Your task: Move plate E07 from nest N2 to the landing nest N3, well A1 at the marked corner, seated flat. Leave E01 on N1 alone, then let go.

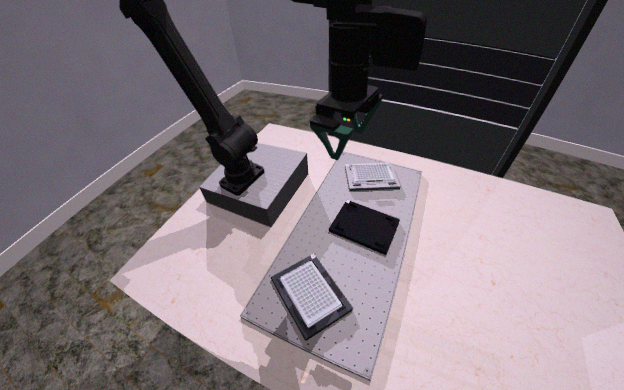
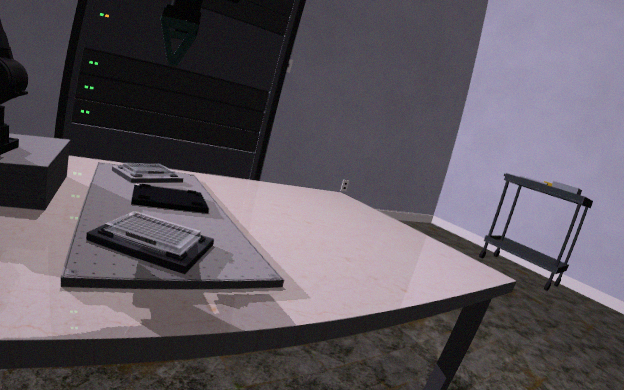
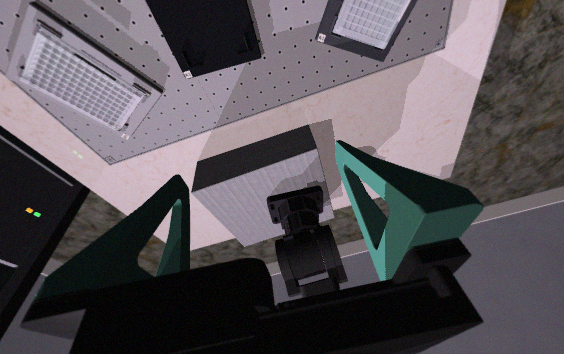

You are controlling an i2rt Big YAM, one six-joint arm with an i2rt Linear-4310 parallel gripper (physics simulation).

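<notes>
An empty black nest (image 1: 365,226) (image 2: 169,198) (image 3: 210,35) is in the middle, with a white A1 mark (image 1: 348,202) (image 3: 187,74) at one corner. A clear 96-well plate (image 1: 311,294) (image 2: 152,232) (image 3: 372,20) sits on the near dark nest (image 1: 344,307) (image 2: 100,239) (image 3: 370,51). Another well plate (image 1: 372,173) (image 2: 146,168) (image 3: 80,80) sits on the far pale grey nest (image 1: 352,186) (image 2: 175,179) (image 3: 151,98). No plate or nest numbers are readable. My gripper (image 1: 347,144) (image 2: 173,63) (image 3: 259,164) is open and empty, high above the far end of the breadboard.
The perforated breadboard (image 1: 300,240) (image 2: 250,272) (image 3: 280,82) carries all three nests. The arm's base stands on a grey block (image 1: 287,170) (image 2: 30,185) (image 3: 235,210) beside it. A dark equipment rack (image 1: 530,102) (image 2: 272,85) rises behind the table. A cart (image 2: 525,254) stands at the right wall.
</notes>
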